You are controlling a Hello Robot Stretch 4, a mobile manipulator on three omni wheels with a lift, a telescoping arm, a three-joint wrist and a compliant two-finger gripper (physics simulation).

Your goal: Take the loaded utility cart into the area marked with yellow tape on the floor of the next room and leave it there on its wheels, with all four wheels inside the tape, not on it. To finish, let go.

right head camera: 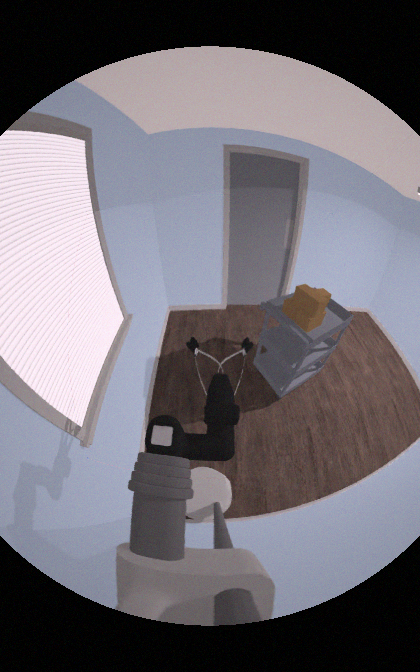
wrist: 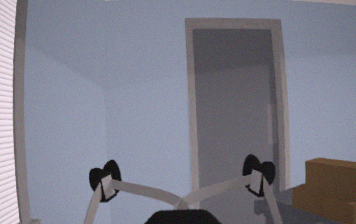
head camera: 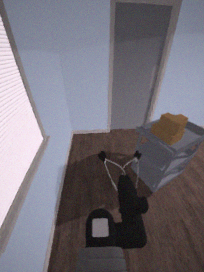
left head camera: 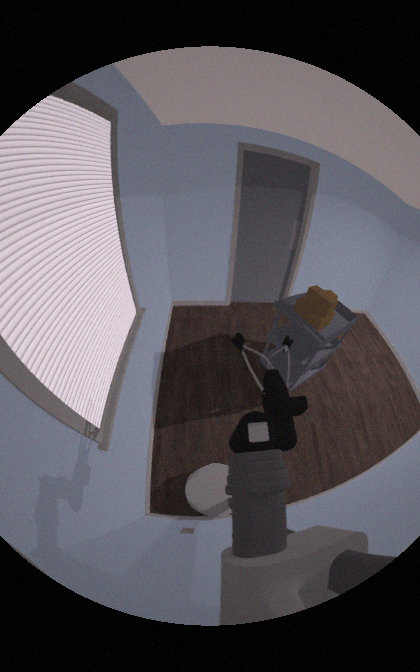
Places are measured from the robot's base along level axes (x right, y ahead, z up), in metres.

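Pixels of known places: gripper, between the fingertips: (wrist: 181, 171) (head camera: 119, 151).
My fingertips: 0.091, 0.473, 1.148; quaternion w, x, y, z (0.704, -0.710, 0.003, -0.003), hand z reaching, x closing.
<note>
Behind a point stands the place of what it marks, as x, y, z.
The grey utility cart (head camera: 159, 169) @[0.632, 0.833, 0.503] (left head camera: 300, 350) (right head camera: 285, 350) stands upright on the wood floor to the right of my gripper, near the grey door. Brown boxes (head camera: 170, 128) @[0.683, 0.992, 0.919] (left head camera: 317, 307) (right head camera: 306, 307) (wrist: 330, 182) @[0.669, 1.018, 0.932] are stacked on its top tray. My gripper (head camera: 120, 155) @[0.091, 0.473, 1.148] (left head camera: 263, 343) (right head camera: 220, 345) (wrist: 181, 171) @[0.091, 0.473, 1.148] is open, with its fingers spread wide and nothing between them. In the right head camera view the right fingertip is a little left of the cart, apart from it. The cart's wheels are too unclear to tell. The yellow tape does not show in these views.
A grey door (head camera: 135, 65) @[0.652, 2.387, 1.309] (left head camera: 267, 225) (right head camera: 260, 225) (wrist: 232, 100) @[0.626, 2.385, 1.364] in a light frame is in the far wall, behind and left of the cart. A window with blinds (left head camera: 55, 240) (right head camera: 40, 250) is in the left wall. Blue walls meet the floor around the room.
</note>
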